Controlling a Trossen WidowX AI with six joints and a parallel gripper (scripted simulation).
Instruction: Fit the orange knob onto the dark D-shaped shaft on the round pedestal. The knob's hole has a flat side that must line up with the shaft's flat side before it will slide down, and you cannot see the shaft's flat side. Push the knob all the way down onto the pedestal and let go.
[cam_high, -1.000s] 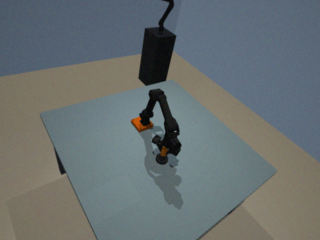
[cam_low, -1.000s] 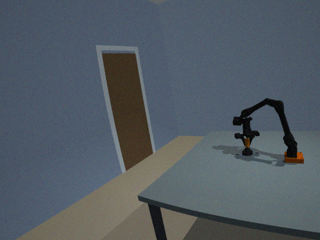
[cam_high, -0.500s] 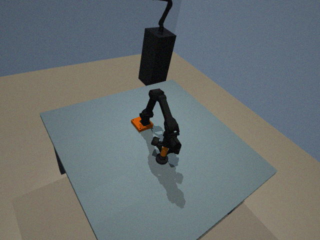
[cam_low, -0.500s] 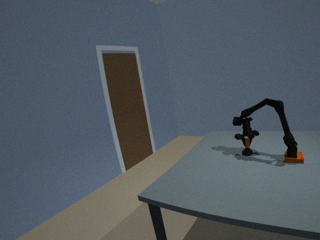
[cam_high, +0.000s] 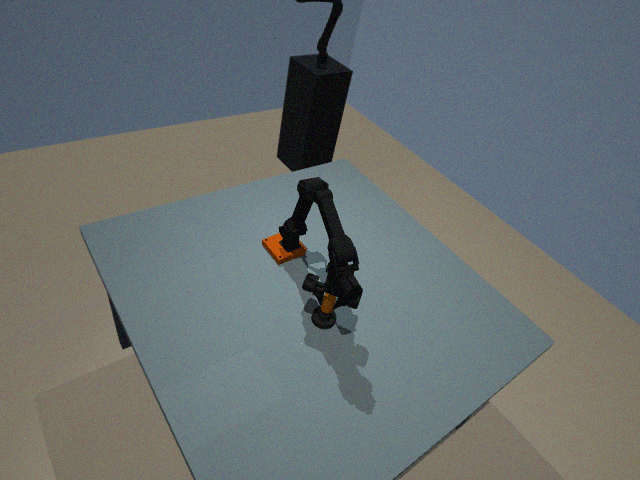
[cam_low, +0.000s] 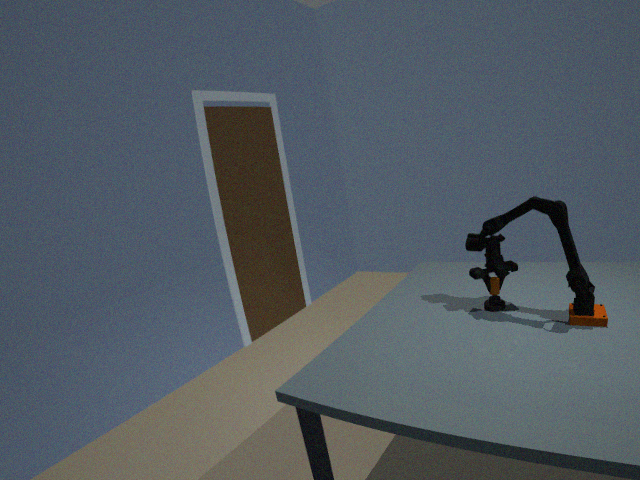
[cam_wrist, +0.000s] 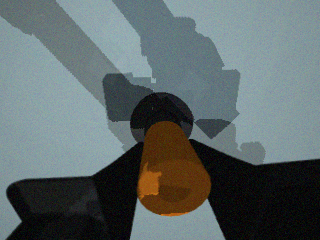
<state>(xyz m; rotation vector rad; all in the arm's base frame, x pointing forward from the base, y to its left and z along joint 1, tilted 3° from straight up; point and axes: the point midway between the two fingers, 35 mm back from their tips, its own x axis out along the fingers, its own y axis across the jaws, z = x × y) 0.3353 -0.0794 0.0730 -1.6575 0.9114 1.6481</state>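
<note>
The orange knob is 20 mm above my gripper tip. The rest, counted from my gripper tip: dark round pedestal: 40 mm below.
</note>
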